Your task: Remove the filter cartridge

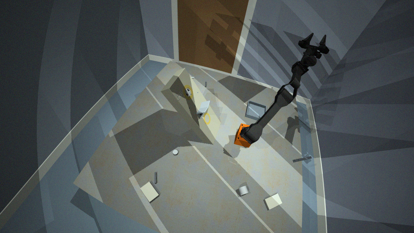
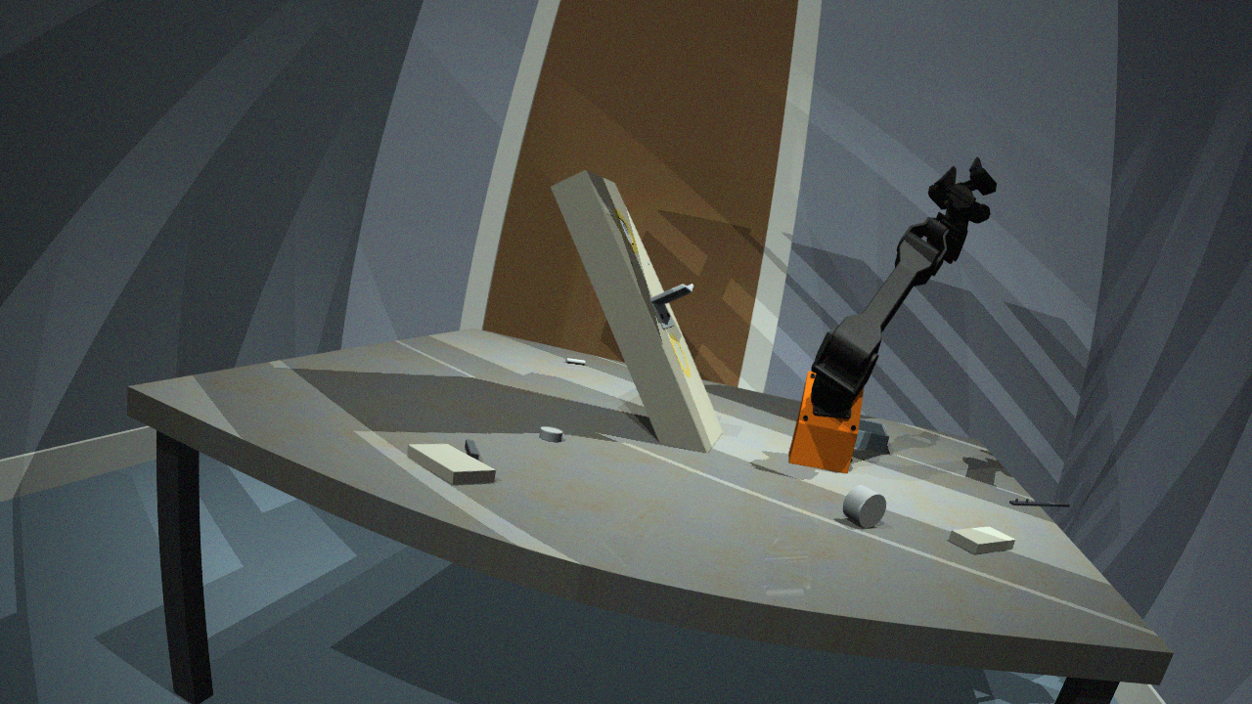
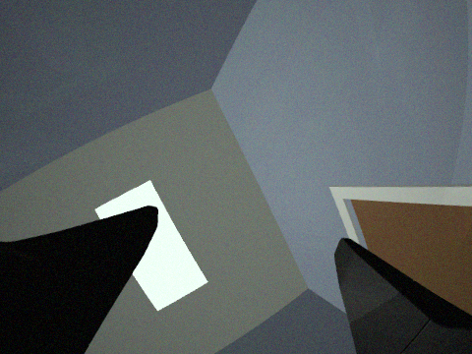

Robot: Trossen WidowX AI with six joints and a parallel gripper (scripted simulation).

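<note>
Now: the round grey filter cartridge 69 cm ahead of my gripper tip, 37 cm to the left of it and 35 cm below it. Also, from my gripper tip: grey tray: 62 cm below, 21 cm ahead, 15 cm to the left.
</note>
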